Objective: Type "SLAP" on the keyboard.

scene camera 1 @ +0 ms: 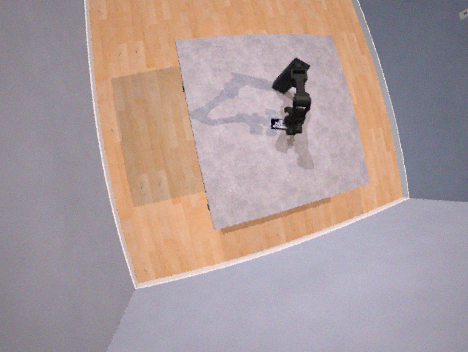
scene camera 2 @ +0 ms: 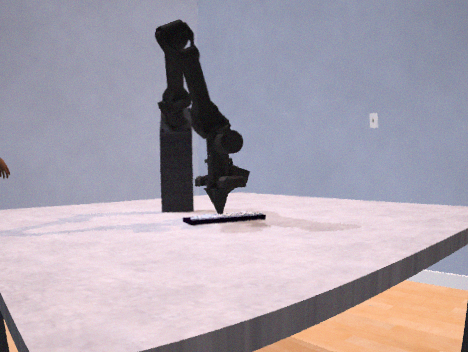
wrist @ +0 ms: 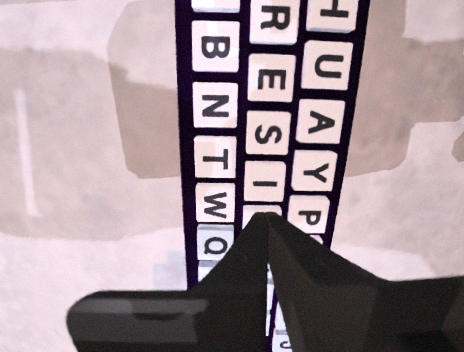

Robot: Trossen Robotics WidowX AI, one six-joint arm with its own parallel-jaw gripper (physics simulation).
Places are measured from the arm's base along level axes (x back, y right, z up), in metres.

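Pixels of known places: gripper, fingertip midpoint: [scene camera 1: 284, 124] [scene camera 2: 220, 214] [wrist: 264, 221]; arm's base at its link origin: [scene camera 1: 297, 68] [scene camera 2: 174, 119].
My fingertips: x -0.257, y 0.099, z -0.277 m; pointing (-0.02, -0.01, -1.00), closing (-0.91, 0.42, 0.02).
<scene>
Ahead of a thing's pixels: the offset from my fingertips to its middle. Level surfaces: height alone.
The keyboard @[dz -0.010, dx -0.005, dy -0.011 m] [scene camera 1: 277, 124] [scene camera 2: 225, 219] [wrist: 184, 150] is a small dark board with white letter keys, flat on the table and partly under the arm in scene view 1. My gripper [scene camera 2: 220, 213] [wrist: 264, 221] is shut and empty, pointing down with its tips at the key tops. In the wrist view the tips cover most of the middle-row key just below the I key @[dz -0.004, dx -0.008, dy -0.015 m] [wrist: 264, 181]; its letter is hidden. The S key @[dz -0.004, dx -0.017, dy -0.033 m] [wrist: 268, 132], A key @[dz -0.004, dx -0.038, dy -0.027 m] [wrist: 321, 121] and P key @[dz -0.004, dx -0.018, dy +0.008 m] [wrist: 309, 215] are visible. Whether the covered key is pressed down cannot be told. The keys under the fingers are largely hidden.
The grey table @[dz -0.019 m] [scene camera 1: 250, 185] [scene camera 2: 125, 280] carries the arm's dark base column [scene camera 2: 176, 170], behind the keyboard in scene view 2. Arm shadows fall on the table. Part of a person's hand [scene camera 2: 4, 168] shows at the left edge of scene view 2.
</scene>
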